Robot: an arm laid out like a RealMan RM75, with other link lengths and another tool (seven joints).
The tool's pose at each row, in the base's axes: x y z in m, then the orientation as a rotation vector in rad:
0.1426 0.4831 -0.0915 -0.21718 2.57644 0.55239
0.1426 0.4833 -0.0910 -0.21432 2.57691 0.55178
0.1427 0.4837 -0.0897 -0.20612 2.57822 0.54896
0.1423 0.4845 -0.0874 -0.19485 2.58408 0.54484
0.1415 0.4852 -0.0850 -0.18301 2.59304 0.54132
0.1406 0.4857 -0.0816 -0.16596 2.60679 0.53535
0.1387 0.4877 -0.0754 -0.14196 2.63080 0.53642
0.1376 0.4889 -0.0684 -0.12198 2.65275 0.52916
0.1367 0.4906 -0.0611 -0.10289 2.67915 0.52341
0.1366 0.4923 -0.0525 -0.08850 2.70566 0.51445
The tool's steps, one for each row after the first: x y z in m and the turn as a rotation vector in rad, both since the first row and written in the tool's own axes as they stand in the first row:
-0.0003 0.0004 -0.0003 0.00100 -0.00023 0.00191
-0.0010 0.0011 -0.0011 0.00463 -0.00101 0.00717
-0.0019 0.0027 -0.0028 0.01010 0.00182 0.01524
-0.0024 0.0044 -0.0048 0.01549 0.00763 0.02451
-0.0033 0.0063 -0.0077 0.02390 0.01682 0.03782
-0.0049 0.0107 -0.0126 0.02933 0.03542 0.05948
-0.0075 0.0144 -0.0181 0.03959 0.05215 0.07611
-0.0104 0.0187 -0.0236 0.04880 0.07368 0.09329
-0.0147 0.0232 -0.0298 0.05924 0.09600 0.10657

